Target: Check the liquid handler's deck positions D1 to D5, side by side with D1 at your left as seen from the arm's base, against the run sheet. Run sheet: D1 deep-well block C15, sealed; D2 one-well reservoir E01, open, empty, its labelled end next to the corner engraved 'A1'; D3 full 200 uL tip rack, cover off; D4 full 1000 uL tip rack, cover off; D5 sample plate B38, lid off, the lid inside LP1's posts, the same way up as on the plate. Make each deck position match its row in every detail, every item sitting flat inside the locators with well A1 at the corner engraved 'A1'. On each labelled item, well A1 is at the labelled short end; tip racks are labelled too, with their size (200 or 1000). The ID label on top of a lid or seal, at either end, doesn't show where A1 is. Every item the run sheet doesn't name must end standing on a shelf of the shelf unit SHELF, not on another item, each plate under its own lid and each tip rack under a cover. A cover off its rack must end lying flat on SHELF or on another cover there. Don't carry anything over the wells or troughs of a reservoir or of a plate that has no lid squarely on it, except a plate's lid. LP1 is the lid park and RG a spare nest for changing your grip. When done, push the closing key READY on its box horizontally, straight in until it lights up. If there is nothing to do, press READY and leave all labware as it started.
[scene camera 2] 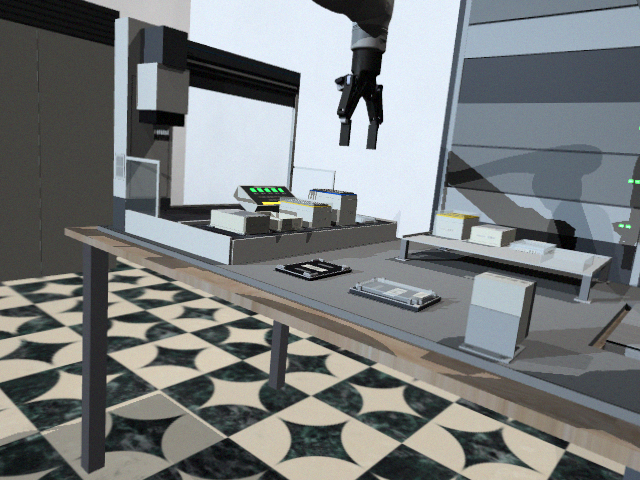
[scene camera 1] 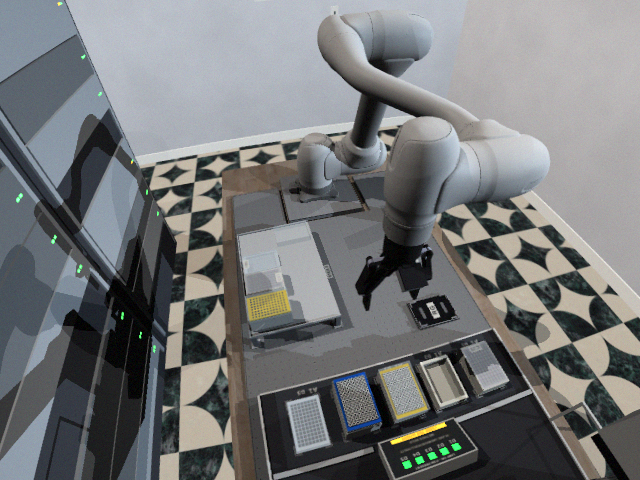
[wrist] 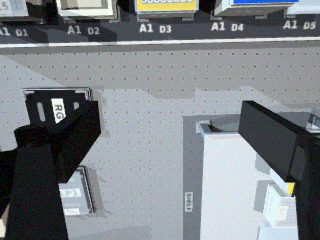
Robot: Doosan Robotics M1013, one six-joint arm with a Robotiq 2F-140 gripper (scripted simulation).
Note:
I see my gripper, a blue-rimmed tip rack, a sample plate, a clear lid, a clear tip rack cover, a ready box and a shelf.
My gripper shows as well in scene camera 1 and in the wrist view.

